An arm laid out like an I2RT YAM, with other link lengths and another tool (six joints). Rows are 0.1 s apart.
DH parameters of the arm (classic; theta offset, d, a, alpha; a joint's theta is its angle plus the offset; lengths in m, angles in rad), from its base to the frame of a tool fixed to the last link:
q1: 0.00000 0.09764 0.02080 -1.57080
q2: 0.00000 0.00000 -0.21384 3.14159
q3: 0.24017 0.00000 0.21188 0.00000
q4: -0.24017 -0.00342 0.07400 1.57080
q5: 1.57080 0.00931 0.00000 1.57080
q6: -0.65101 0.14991 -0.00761 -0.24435
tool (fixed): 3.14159 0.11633 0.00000 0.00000
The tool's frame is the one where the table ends.
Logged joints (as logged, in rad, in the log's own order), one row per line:
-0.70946 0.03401 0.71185 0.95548 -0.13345 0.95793
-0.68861 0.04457 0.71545 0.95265 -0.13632 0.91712
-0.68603 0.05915 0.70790 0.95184 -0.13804 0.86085
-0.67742 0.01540 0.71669 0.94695 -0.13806 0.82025
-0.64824 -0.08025 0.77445 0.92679 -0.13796 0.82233
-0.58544 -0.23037 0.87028 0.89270 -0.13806 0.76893
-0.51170 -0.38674 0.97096 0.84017 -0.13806 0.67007
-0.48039 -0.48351 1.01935 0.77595 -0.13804 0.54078
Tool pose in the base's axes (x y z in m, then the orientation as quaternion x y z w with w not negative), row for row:
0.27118 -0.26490 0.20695 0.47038 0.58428 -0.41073 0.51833
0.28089 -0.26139 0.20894 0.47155 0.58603 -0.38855 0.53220
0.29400 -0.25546 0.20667 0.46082 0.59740 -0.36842 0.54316
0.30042 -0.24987 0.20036 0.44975 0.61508 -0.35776 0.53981
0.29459 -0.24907 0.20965 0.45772 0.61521 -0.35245 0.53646
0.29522 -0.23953 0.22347 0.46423 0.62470 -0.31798 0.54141
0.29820 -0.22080 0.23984 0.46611 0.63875 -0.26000 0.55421
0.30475 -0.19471 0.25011 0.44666 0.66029 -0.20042 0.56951
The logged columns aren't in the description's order. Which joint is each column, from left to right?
Columns, left to right: q6, q4, q3, q2, q1, q5.
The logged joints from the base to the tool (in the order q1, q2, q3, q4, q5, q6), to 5 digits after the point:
-0.13345 0.95548 0.71185 0.03401 0.95793 -0.70946
-0.13632 0.95265 0.71545 0.04457 0.91712 -0.68861
-0.13804 0.95184 0.70790 0.05915 0.86085 -0.68603
-0.13806 0.94695 0.71669 0.01540 0.82025 -0.67742
-0.13796 0.92679 0.77445 -0.08025 0.82233 -0.64824
-0.13806 0.89270 0.87028 -0.23037 0.76893 -0.58544
-0.13806 0.84017 0.97096 -0.38674 0.67007 -0.51170
-0.13804 0.77595 1.01935 -0.48351 0.54078 -0.48039

